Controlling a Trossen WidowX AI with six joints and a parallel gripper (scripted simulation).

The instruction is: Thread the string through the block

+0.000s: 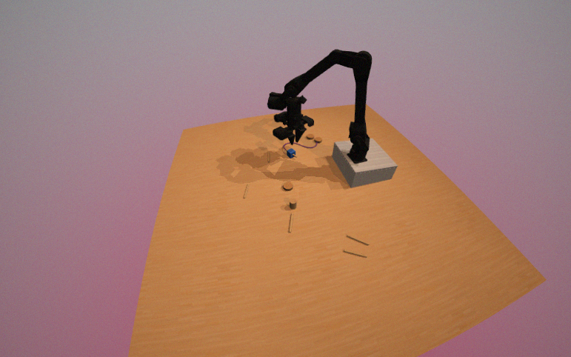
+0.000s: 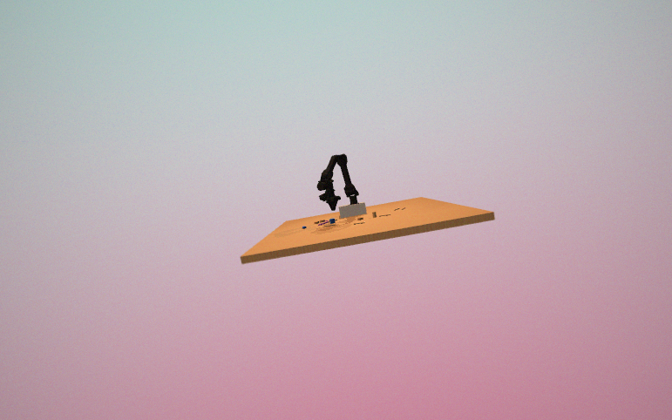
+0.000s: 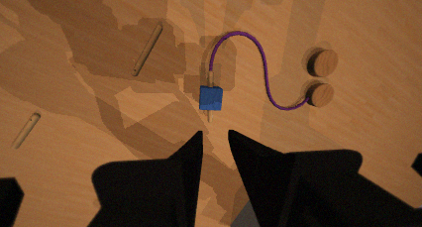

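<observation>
Right now the blue block is 70 mm below my gripper tip, 20 mm to the right of it and 10 mm ahead of it. From my gripper tip the other things lie so: small wooden cylinder 260 mm to the left, 110 mm ahead, 70 mm below; thin stick 70 mm below, 40 mm to the right, 10 mm ahead.
</observation>
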